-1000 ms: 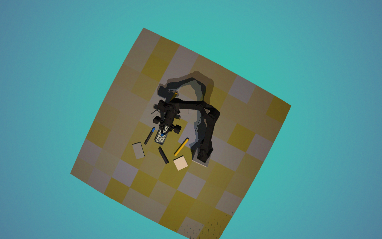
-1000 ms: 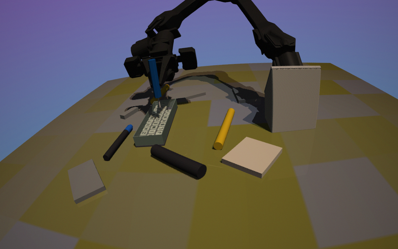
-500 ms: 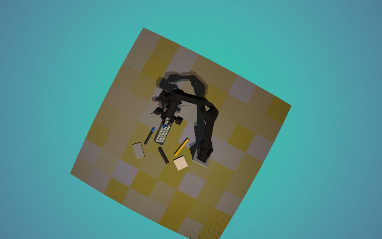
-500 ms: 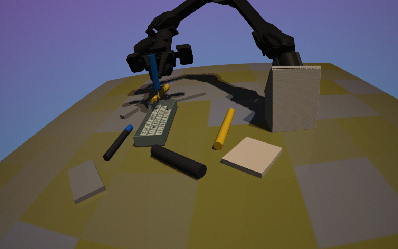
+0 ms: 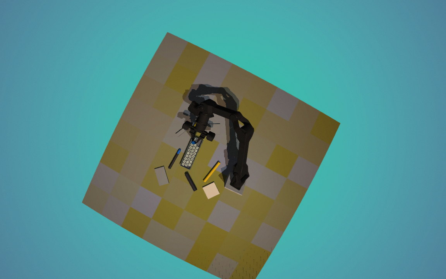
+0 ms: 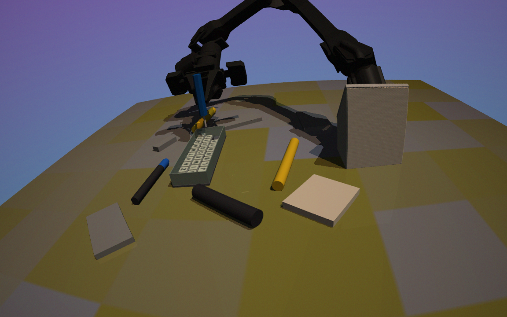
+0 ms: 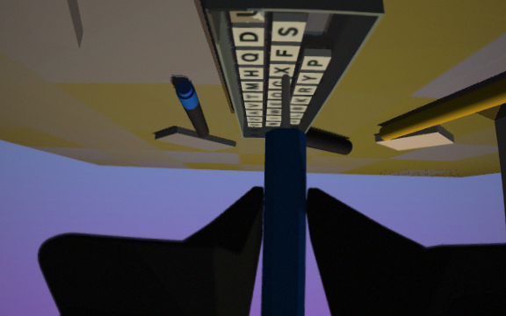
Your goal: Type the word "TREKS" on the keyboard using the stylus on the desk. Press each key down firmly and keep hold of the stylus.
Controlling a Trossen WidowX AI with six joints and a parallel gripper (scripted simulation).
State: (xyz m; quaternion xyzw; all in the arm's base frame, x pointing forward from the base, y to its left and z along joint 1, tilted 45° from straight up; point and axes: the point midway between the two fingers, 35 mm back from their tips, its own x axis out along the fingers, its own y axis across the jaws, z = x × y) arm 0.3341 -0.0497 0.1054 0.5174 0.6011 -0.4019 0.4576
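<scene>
The small grey block lies 12 cm ahead of my gripper tip and 9 cm below it. The rest, counted from my gripper tip: grey stylus tip 5 cm below; blue stylus 1 cm below; yellow cylinder 18 cm behind, 11 cm to the left, 9 cm below.
</scene>
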